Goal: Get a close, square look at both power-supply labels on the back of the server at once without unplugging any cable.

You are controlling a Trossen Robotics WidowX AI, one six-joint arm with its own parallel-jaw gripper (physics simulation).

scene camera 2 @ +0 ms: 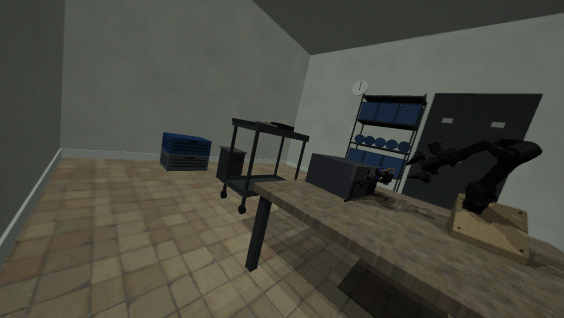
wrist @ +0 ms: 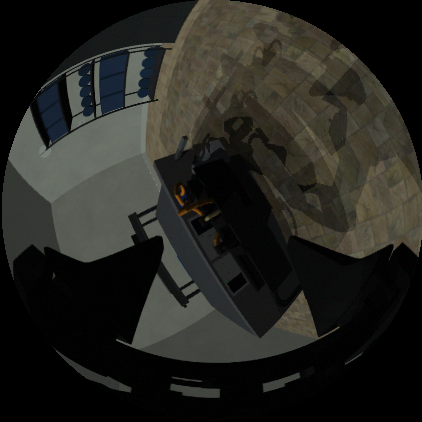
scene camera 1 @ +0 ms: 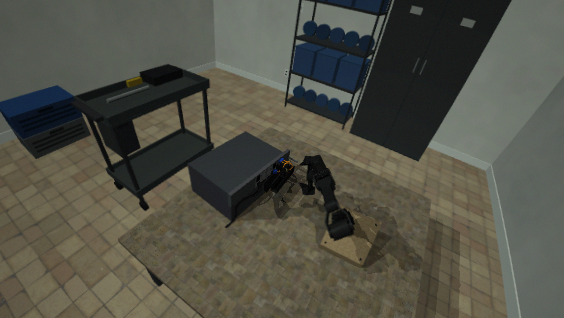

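Where they show: gripper, fingertip midpoint: [scene camera 2: 406, 171] [wrist: 227, 243] [scene camera 1: 299, 174]; arm's base, origin of the base link: [scene camera 2: 472, 206].
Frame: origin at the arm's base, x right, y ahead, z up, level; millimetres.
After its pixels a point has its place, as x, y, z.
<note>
The dark grey server [scene camera 1: 235, 162] @(-70, 622, 53) [scene camera 2: 330, 172] @(-251, 630, -32) [wrist: 182, 240] @(64, 555, 53) lies on the table with its back towards the arm. In the wrist view its back face is tilted. Orange cables [scene camera 1: 286, 165] [wrist: 192, 207] @(93, 361, 65) stick out near one end, and a black cable [scene camera 1: 243, 201] @(-169, 480, -71) [wrist: 290, 300] @(-232, 472, -78) hangs at the other. A large black part [wrist: 255, 225] @(35, 362, 2) in front of the back hides much of it. Two dark squares on pale grey panels show beside it; I cannot tell whether they are the labels, and no text is readable. My gripper [scene camera 1: 301, 176] @(51, 296, 82) [scene camera 2: 410, 170] @(51, 296, 82) [wrist: 227, 243] @(51, 296, 82) is open and empty, behind and apart from the server.
The table [scene camera 1: 250, 270] @(-403, 243, -151) [scene camera 2: 325, 218] @(-615, 423, -151) carries the arm's wooden base [scene camera 1: 361, 246] @(-43, -128, -61) [scene camera 2: 492, 230] @(-56, -71, -70). A dark cart [scene camera 1: 206, 115] [scene camera 2: 254, 160] stands beyond the server. A shelf rack [scene camera 1: 335, 44] and a dark cabinet [scene camera 1: 430, 75] stand at the wall. Cables project between the server and my gripper.
</note>
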